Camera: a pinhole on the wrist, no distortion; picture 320 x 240 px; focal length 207.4 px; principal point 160.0 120.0 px. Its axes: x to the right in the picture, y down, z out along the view. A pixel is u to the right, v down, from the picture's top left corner.
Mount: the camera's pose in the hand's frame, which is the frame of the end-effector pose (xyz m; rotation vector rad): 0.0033 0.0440 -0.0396 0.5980 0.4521 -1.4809
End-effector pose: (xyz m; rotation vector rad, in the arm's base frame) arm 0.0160 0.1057 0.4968 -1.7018 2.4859 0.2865
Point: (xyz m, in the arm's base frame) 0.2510 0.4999 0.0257
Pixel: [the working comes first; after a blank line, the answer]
In the camera's frame: -0.2503 -0.2949 0.5853

71.3 15.5
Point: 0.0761 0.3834 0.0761
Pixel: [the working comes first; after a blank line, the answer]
In the camera's frame: -0.2957 -0.1441 0.4373

19.8 51.7
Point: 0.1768 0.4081 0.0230
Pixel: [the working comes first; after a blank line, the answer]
In the camera's frame: -0.2628 -0.1862 0.5408

59.2 48.6
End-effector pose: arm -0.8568 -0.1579 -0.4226 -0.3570 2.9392 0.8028
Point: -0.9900 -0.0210 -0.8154
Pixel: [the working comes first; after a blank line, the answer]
In the camera's frame: -0.1984 0.1919 0.3917

54.9 221.6
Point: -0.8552 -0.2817 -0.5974
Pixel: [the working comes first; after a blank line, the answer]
In the camera's frame: 0.1063 0.0570 0.2412

251.4 169.0
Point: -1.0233 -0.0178 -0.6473
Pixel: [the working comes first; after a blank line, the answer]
In the camera's frame: -0.1819 0.1871 0.2211

outside the picture
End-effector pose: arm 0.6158 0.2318 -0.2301 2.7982 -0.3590 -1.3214
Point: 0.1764 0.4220 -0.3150
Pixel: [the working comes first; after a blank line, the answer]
In the camera's frame: -0.1692 -0.2058 0.4608

83.9 27.4
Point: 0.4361 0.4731 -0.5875
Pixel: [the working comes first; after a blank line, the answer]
In the camera's frame: -0.0333 0.1468 0.5002

146.2 180.9
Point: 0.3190 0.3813 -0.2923
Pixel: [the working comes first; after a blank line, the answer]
In the camera's frame: -0.0976 -0.1390 0.3470

101.7 36.9
